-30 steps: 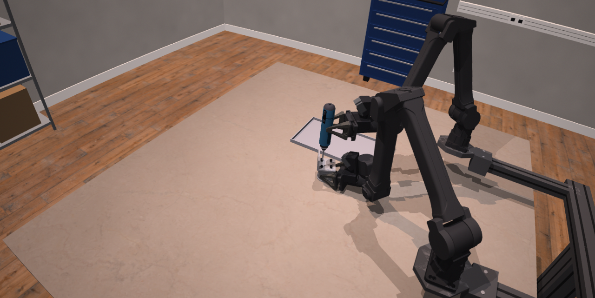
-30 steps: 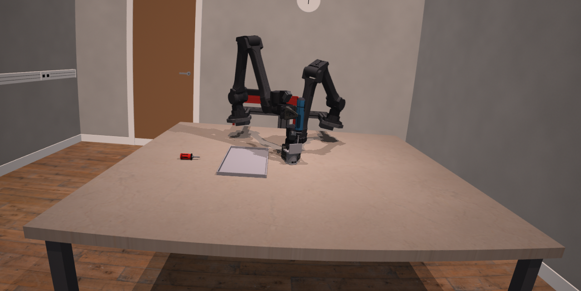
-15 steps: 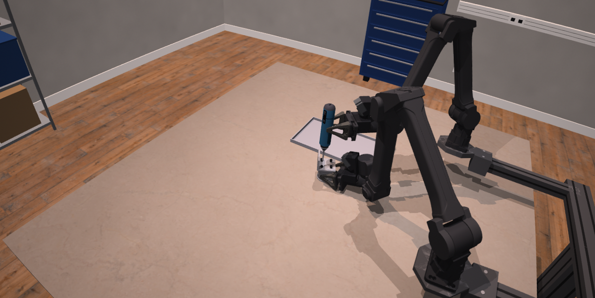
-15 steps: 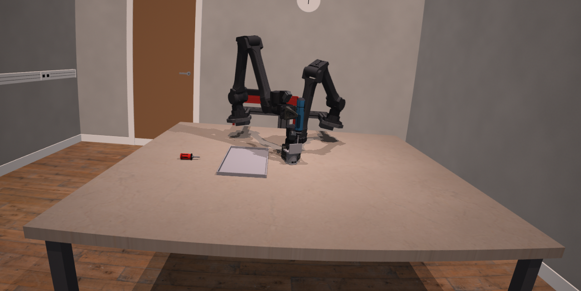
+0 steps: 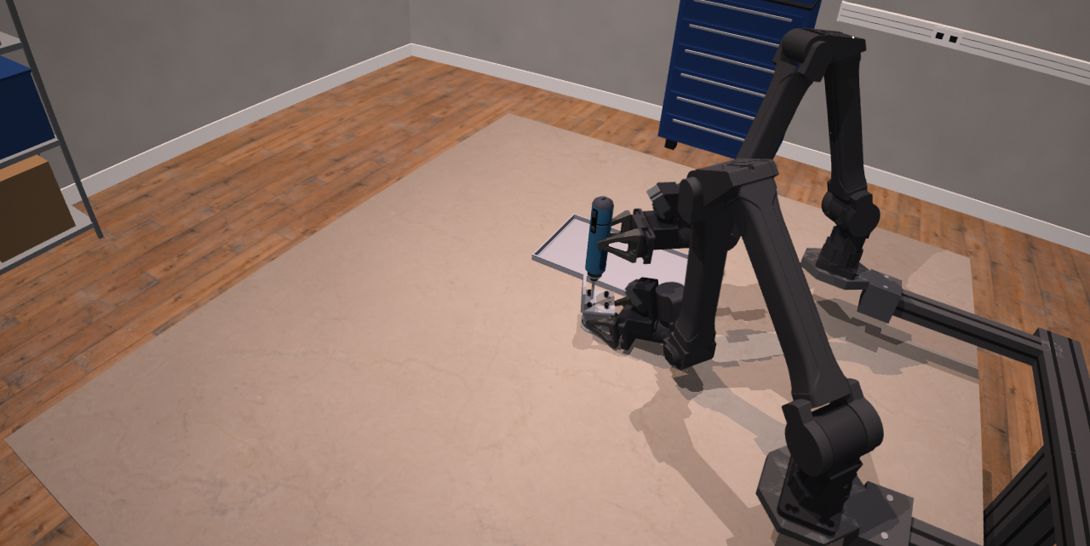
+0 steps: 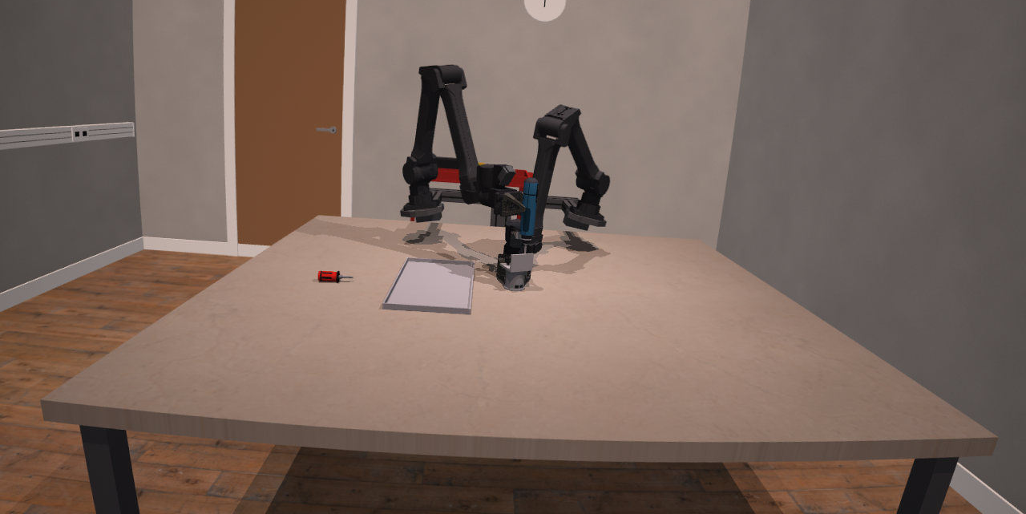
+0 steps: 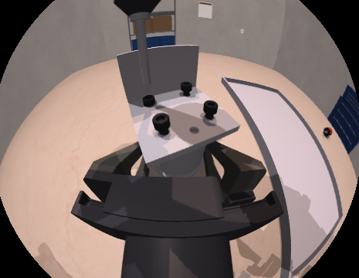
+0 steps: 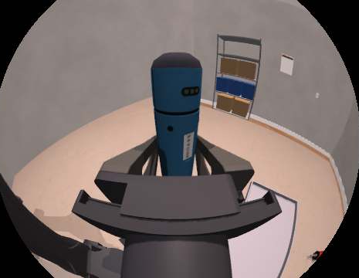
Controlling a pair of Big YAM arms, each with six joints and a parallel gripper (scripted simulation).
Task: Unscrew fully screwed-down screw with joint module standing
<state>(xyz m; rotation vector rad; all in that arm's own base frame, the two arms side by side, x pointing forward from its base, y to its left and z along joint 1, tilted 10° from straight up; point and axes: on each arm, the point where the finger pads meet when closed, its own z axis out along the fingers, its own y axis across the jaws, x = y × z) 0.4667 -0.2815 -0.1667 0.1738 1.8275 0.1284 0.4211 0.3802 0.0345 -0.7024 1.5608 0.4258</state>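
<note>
The joint module is 10 mm above my left hand. The rest, counted from my left hand: flat grey tray: 230 mm to the right, 20 mm below; red-handled screwdriver: 510 mm to the right, 10 mm below; grey l-shaped bracket: 50 mm above.
</note>
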